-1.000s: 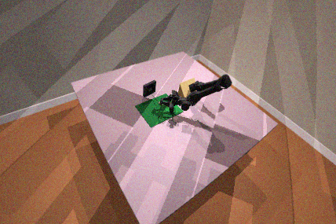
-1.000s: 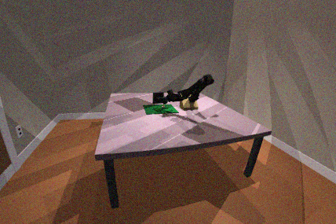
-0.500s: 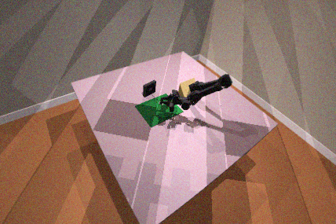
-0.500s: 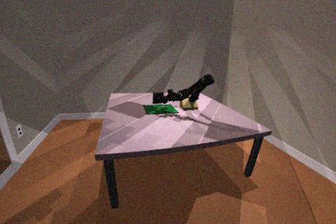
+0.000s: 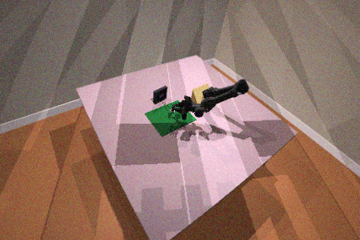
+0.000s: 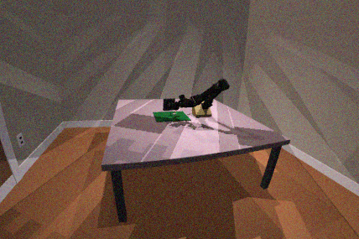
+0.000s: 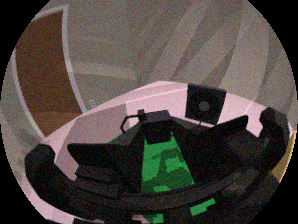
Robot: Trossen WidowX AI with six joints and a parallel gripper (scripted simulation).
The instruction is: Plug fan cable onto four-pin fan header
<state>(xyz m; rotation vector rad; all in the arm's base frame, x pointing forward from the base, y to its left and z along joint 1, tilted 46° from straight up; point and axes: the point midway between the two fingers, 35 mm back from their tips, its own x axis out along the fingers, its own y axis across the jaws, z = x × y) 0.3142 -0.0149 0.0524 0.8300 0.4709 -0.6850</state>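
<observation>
Now: gripper tip 13 cm above the green board and 2 cm to the left of it. Round my gripper tip: four-pin header (12 cm below, 5 cm to the right, 5 cm behind); dark plug (1 cm below); black fan (20 cm to the right, 6 cm below, 4 cm behind).
</observation>
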